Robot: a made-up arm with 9 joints.
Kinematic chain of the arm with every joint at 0, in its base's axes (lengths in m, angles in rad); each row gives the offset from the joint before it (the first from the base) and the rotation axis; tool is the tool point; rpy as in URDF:
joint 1: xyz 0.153 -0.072 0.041 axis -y
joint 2: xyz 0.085 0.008 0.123 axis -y
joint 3: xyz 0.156 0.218 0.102 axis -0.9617 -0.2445 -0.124
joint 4: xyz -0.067 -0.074 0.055 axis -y
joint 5: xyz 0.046 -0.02 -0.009 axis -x
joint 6: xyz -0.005 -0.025 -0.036 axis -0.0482 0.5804 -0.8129
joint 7: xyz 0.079 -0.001 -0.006 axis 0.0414 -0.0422 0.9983
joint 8: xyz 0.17 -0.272 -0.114 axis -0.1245 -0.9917 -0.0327
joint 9: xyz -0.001 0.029 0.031 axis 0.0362 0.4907 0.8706
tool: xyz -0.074 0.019 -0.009 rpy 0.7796 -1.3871 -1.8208
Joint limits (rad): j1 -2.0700..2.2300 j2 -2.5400..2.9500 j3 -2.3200..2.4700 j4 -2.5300..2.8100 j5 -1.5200..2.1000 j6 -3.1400..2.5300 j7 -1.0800..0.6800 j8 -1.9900..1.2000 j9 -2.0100..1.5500
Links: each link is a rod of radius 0.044 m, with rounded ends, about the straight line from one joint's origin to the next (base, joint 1, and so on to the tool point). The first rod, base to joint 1, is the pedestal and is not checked.
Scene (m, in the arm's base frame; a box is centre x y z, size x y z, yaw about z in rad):
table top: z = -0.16
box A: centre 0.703 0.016 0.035 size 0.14 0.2 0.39 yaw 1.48
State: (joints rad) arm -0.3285 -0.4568 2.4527 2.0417 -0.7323 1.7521 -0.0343 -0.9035 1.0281
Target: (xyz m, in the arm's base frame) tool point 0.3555 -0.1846 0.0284
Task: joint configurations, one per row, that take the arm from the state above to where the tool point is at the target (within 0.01 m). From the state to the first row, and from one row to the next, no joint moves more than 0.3 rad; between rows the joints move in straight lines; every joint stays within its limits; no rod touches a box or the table.
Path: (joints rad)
1: -0.1381 -0.5520 2.1756 1.9095 -0.7073 1.8645 0.0607 -1.1179 0.9694
2: 0.0523 -0.6471 1.8984 1.7773 -0.6823 1.9770 0.1558 -1.3324 0.9106
3: 0.2427 -0.7423 1.6213 1.6451 -0.6573 2.0894 0.2508 -1.5468 0.8519
4: 0.4331 -0.8375 1.3442 1.5129 -0.6323 2.2018 0.3459 -1.7613 0.7931
5: 0.2566 -0.8382 1.3086 1.3619 -0.8542 2.1803 0.3388 -1.5277 0.8278
6: 0.0802 -0.8389 1.2730 1.2108 -1.0761 2.1588 0.3317 -1.2942 0.8626
7: -0.0963 -0.8396 1.2374 1.0598 -1.2981 2.1373 0.3246 -1.0606 0.8973
8: -0.2728 -0.8403 1.2017 0.9088 -1.5200 2.1158 0.3174 -0.8271 0.9320

